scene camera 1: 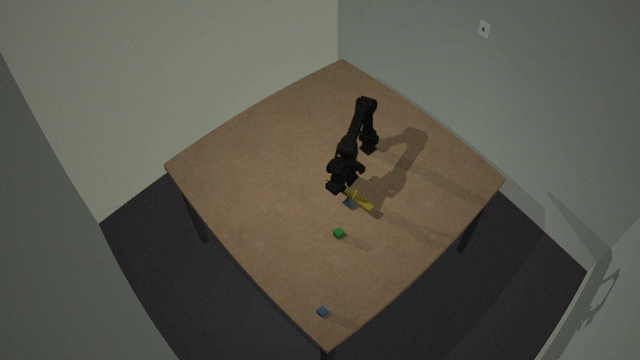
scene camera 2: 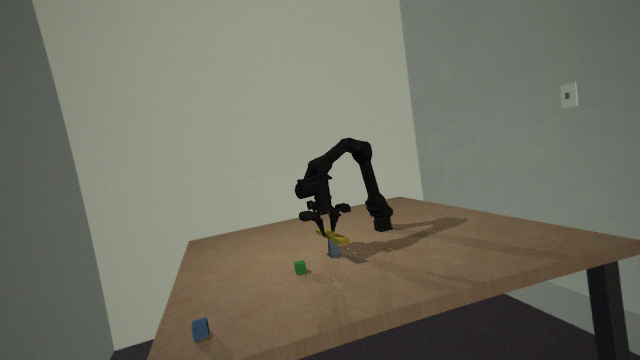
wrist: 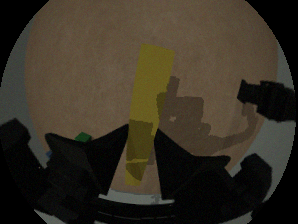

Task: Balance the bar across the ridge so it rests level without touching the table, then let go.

Path:
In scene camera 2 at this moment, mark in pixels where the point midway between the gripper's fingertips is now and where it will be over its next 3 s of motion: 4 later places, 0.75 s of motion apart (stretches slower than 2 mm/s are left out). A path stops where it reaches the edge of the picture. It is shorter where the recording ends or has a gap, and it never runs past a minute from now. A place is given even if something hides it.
The gripper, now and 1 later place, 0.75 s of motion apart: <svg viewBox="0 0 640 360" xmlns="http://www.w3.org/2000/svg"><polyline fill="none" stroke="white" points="328,234 324,208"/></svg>

